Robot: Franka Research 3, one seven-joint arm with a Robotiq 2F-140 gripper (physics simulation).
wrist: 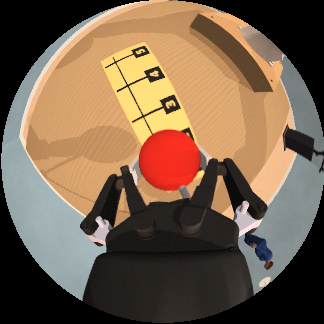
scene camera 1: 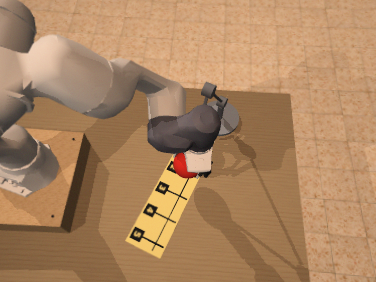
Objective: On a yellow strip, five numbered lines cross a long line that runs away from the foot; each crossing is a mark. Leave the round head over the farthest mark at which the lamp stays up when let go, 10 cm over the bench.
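Observation:
The lamp's round red head (scene camera 1: 185, 166) (wrist: 169, 160) is held between the fingers of my gripper (wrist: 169, 156), which is shut on it. In the scene view the hand covers part of the head. The yellow strip (scene camera 1: 159, 242) (wrist: 116, 75) lies on the bench, with marks 3, 4 and 5 in sight. The head partly covers the label 2, and mark 1 is hidden. The lamp's grey round foot (scene camera 1: 229, 120) stands beyond the strip's hidden end, partly under the arm. A grey rod (wrist: 184, 191) meets the head. The head's height over the bench is hard to tell.
The robot's base stands on a wooden block (scene camera 1: 75, 185) (wrist: 230, 55) left of the strip in the scene view. Grey lamp joints (scene camera 1: 209, 90) rise beside the foot. The bench edge (scene camera 1: 296, 150) runs along the right. Shadows of the arm and lamp fall across the bench.

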